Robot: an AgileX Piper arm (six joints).
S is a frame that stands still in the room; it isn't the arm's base.
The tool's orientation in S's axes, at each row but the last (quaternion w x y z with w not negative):
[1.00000, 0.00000, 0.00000, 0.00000]
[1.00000, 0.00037, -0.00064, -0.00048]
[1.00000, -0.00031, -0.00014, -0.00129]
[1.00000, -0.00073, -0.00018, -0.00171]
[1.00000, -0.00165, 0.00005, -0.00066]
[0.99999, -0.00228, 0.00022, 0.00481]
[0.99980, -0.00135, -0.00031, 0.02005]
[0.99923, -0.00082, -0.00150, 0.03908]
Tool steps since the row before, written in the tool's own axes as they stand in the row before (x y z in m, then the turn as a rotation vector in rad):
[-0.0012, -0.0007, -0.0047, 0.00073, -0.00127, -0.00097]
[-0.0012, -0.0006, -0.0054, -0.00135, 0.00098, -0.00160]
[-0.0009, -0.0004, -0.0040, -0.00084, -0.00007, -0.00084]
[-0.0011, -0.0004, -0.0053, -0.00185, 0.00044, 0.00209]
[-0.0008, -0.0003, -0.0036, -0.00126, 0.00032, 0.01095]
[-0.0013, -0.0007, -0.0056, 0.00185, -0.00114, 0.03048]
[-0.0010, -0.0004, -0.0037, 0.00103, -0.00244, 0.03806]
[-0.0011, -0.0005, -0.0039, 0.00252, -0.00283, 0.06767]
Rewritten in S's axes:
[-0.0012, -0.0007, -0.0047, 0.00073, -0.00127, -0.00097]
[-0.0012, -0.0006, -0.0054, -0.00135, 0.00098, -0.00160]
[-0.0009, -0.0004, -0.0040, -0.00084, -0.00007, -0.00084]
[-0.0011, -0.0004, -0.0053, -0.00185, 0.00045, 0.00209]
[-0.0008, -0.0003, -0.0036, -0.00126, 0.00036, 0.01095]
[-0.0013, -0.0007, -0.0056, 0.00187, -0.00098, 0.03048]
[-0.0010, -0.0004, -0.0037, 0.00110, -0.00229, 0.03807]
[-0.0010, -0.0006, -0.0039, 0.00253, -0.00252, 0.06768]

